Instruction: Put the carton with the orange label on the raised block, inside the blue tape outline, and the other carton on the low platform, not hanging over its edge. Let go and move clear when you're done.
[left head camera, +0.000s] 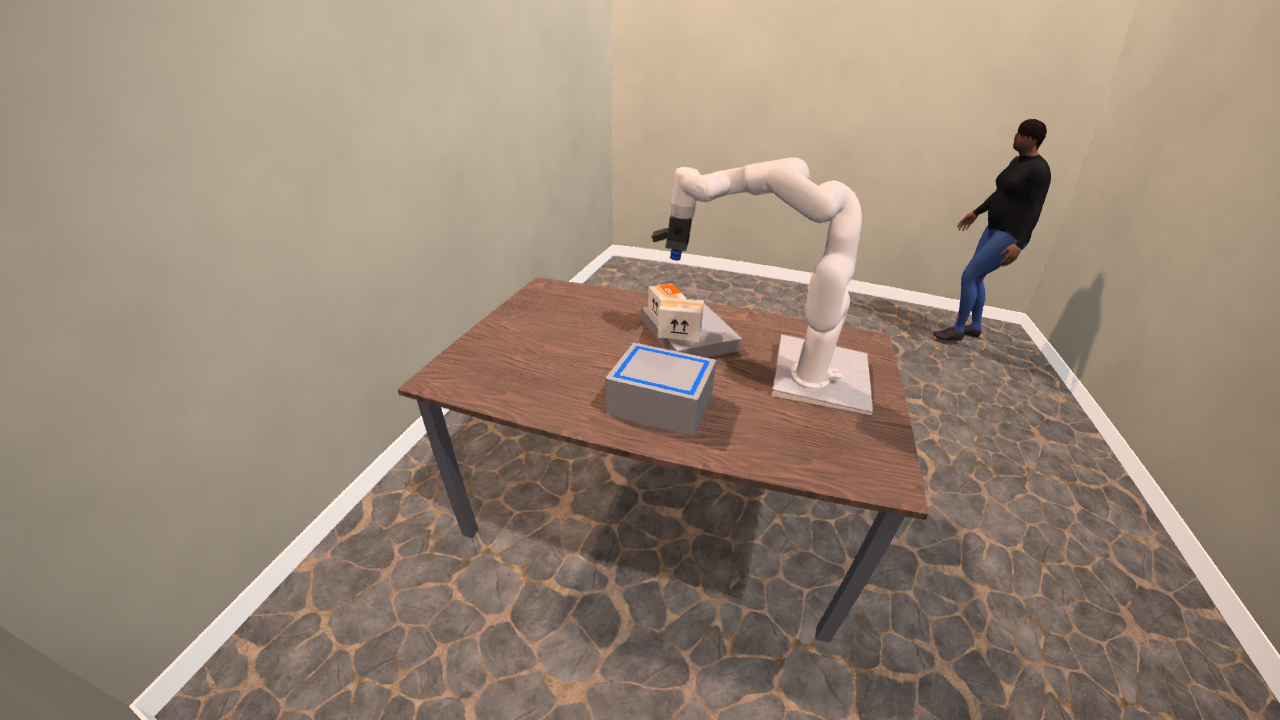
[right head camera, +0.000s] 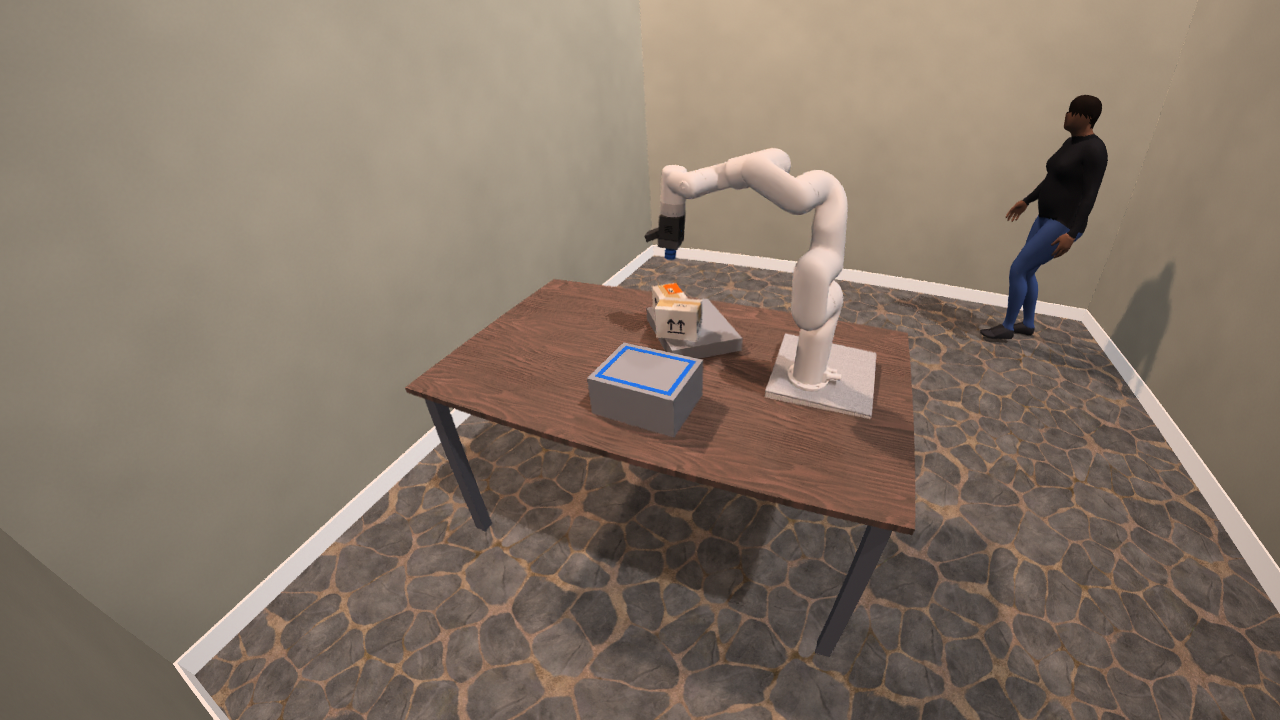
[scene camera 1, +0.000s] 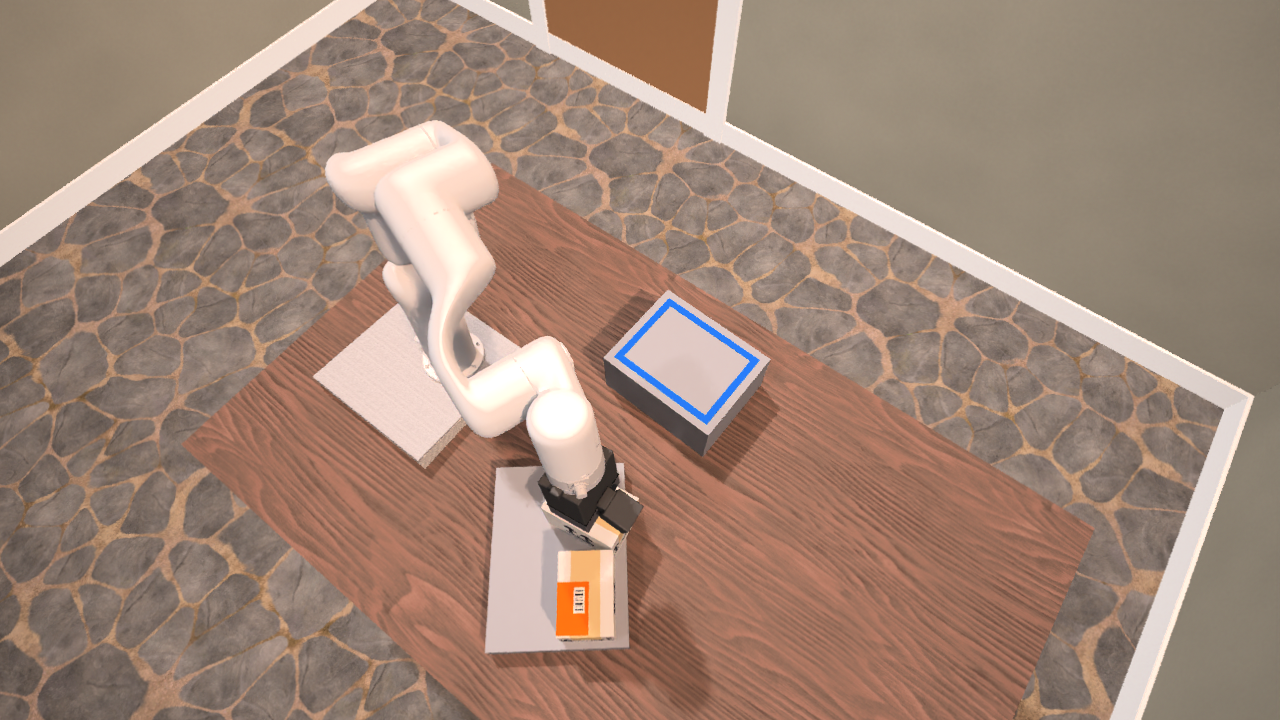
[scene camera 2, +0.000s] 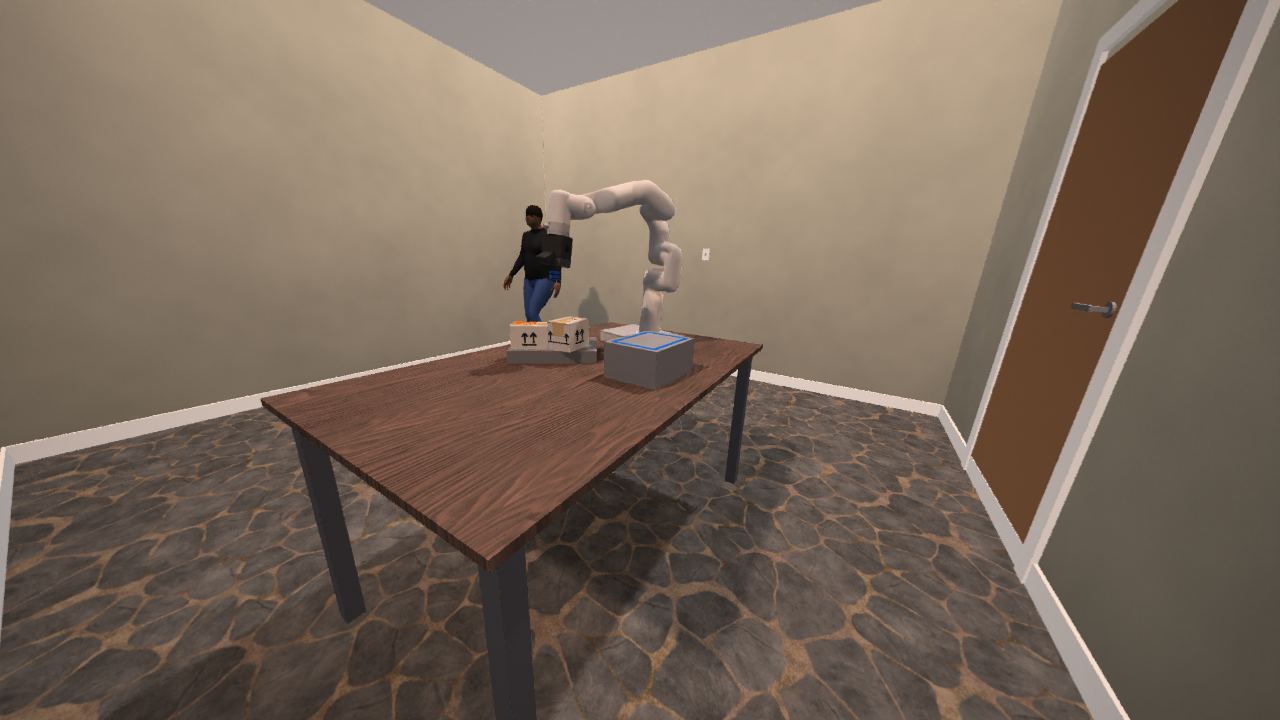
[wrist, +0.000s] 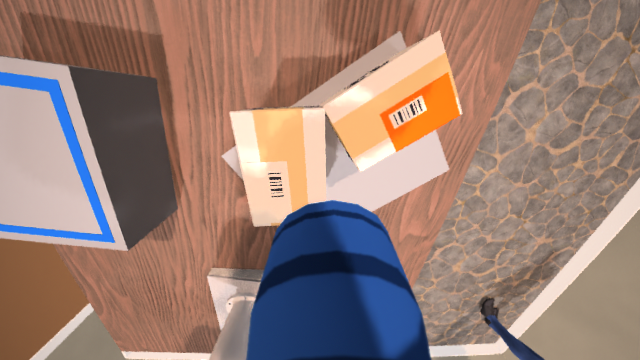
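Observation:
The carton with the orange label sits upright on the low platform. The other carton stands turned beside it, a corner seeming to reach past the platform's long edge. The raised block has the blue tape outline around its bare top. My suction cup hangs well above the cartons and holds nothing; the arm hides it in scene camera 1.
The arm's base plate lies on the wooden table, near the raised block and platform. A person stands on the floor beyond the table.

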